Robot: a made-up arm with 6 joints.
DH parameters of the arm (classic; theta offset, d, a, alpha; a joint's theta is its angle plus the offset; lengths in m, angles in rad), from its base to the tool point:
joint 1: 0 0.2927 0 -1.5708
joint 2: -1.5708 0 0.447 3.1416
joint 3: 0 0 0 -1.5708
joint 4: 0 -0.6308 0 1.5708
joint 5: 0 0.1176 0 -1.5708
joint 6: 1.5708 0 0 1.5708
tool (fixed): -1.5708 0 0 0
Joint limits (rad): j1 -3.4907..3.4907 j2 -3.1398..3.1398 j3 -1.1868..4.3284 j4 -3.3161..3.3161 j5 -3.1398..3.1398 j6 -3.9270..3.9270
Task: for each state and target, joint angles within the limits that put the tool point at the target. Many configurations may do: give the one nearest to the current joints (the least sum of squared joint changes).
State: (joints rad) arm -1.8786 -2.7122 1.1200 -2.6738 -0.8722 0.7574
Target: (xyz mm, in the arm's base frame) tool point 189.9 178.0 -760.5
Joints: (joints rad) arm -1.9761 -2.9457 1.6110 -2.6621 -0.8722 0.7574
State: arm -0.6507 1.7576 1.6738 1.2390 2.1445 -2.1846
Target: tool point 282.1 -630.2 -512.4
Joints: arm -1.0734 2.1653 0.9500 1.1052 2.1445 -2.1846
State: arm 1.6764 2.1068 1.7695 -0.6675 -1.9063 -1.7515
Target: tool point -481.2 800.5 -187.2
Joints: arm 2.2142 2.3562 2.2039 -0.6264 -1.9063 -1.7515
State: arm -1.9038 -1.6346 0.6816 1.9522 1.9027 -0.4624
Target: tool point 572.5 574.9 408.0
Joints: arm -2.2844 -2.3200 -0.0569 2.0719 1.9027 -0.4624
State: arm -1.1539 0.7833 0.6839 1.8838 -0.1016 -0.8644
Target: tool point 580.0 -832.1 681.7
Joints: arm -0.9912 1.1307 1.2671 1.8247 -0.1016 -0.8644
